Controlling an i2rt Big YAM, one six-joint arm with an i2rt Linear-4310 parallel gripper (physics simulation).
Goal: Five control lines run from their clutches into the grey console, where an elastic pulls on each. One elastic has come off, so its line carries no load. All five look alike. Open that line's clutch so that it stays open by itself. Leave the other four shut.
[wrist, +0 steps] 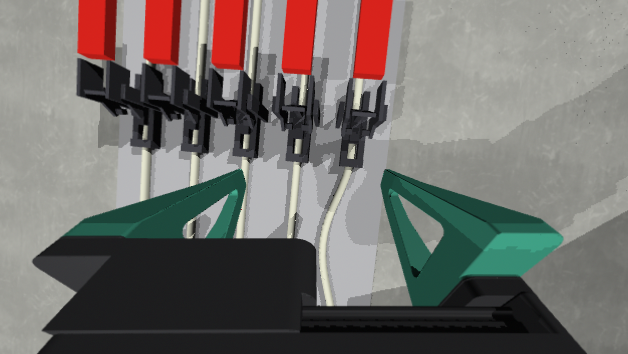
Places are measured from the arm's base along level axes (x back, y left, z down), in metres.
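Pixels of known places: gripper, fingertip midpoint: (313, 177).
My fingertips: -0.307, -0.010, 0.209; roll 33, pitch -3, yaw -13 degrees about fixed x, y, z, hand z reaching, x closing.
Ahead of a thing's pixels: the offset from my fingertips to its top centre, as dx, dy, dz. "spot": to the spot under its first point. Level surfaces: height alone.
Five dark clutches stand in a row across the upper middle, each with a red lever above it, all levers alike in pose. Cream lines run down from them. The rightmost line @[spot: +0.023, +0.060, +0.065] (325, 235) bows in a slack curve below the rightmost clutch @[spot: +0.031, -0.024, +0.065] (352, 157), whose red lever @[+0.020, -0.100, +0.017] (371, 40) is at the top right. The fourth line @[spot: -0.017, +0.027, +0.065] (295, 195), the third line @[spot: -0.074, +0.019, +0.065] (244, 175), the second line @[spot: -0.127, +0.028, +0.065] (194, 172) and the leftmost line @[spot: -0.180, +0.043, +0.066] (145, 175) look straight. My gripper (313, 177) is open and empty, its tips below the clutches, with the fourth and rightmost lines between them in view. The grey console does not show.
The clutches stand on a light grey base plate (372, 200) on a mottled grey surface @[dz +0.076] (500, 90). The other red levers @[-0.034, -0.093, +0.017] (299, 37) @[-0.089, -0.085, +0.017] (229, 35) @[-0.143, -0.078, +0.017] (162, 32) @[-0.198, -0.071, +0.017] (96, 30) stand side by side left of the rightmost one. The gripper's dark body hides the lower part of the lines.
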